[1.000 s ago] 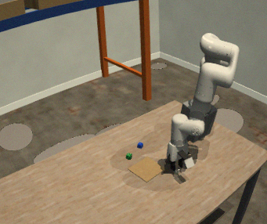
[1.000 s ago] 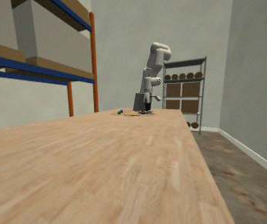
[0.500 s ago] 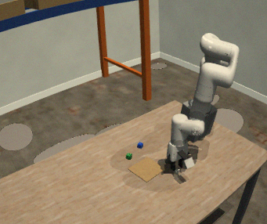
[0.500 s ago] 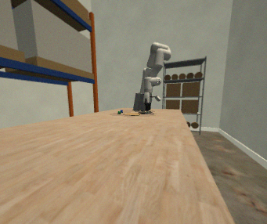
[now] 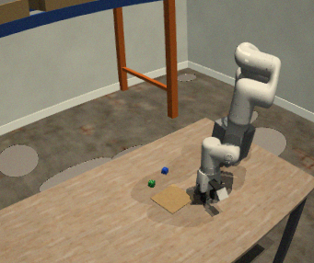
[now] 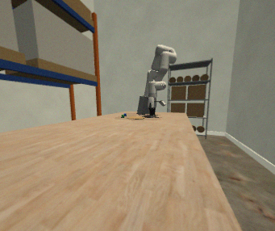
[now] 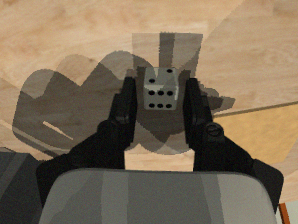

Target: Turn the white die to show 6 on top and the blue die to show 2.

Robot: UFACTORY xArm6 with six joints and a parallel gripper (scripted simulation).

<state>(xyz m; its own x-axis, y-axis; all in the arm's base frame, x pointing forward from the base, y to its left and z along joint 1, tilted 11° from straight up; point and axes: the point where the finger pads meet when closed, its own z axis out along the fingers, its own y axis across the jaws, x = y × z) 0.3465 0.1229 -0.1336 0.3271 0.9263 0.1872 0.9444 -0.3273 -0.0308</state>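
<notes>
The white die lies 20 mm below my hand. Also, from my hand: blue die: 40 mm behind, 290 mm to the right, 20 mm below; green die: 70 mm ahead, 270 mm to the right, 20 mm below; tan mat: 80 mm ahead, 130 mm to the right, 30 mm below.
</notes>
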